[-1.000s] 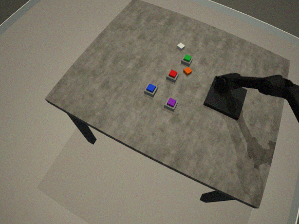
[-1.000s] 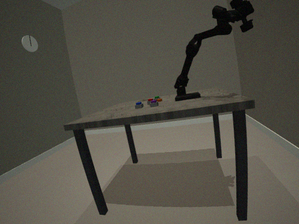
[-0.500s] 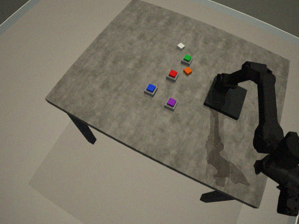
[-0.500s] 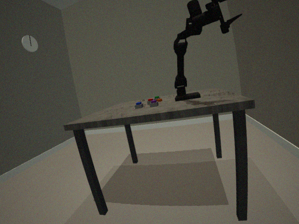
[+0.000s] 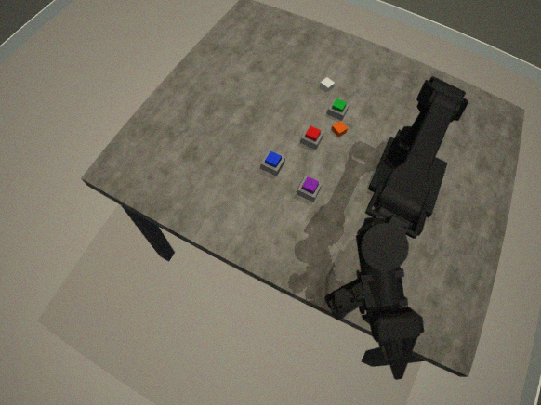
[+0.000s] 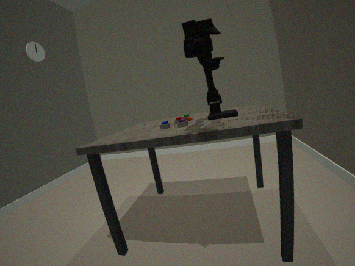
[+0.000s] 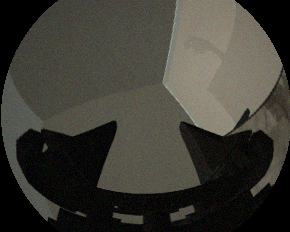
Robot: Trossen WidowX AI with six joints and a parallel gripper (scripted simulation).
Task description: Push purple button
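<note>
My gripper tip is now 38 cm to the left of the purple button, 27 cm above it and 24 cm short of it. Also, from my gripper tip: orange block (59 cm to the right, 29 cm below, 24 cm ahead); then red button (53 cm to the right, 30 cm ahead, 27 cm below); then blue button (41 cm to the right, 36 cm ahead, 27 cm below).
</note>
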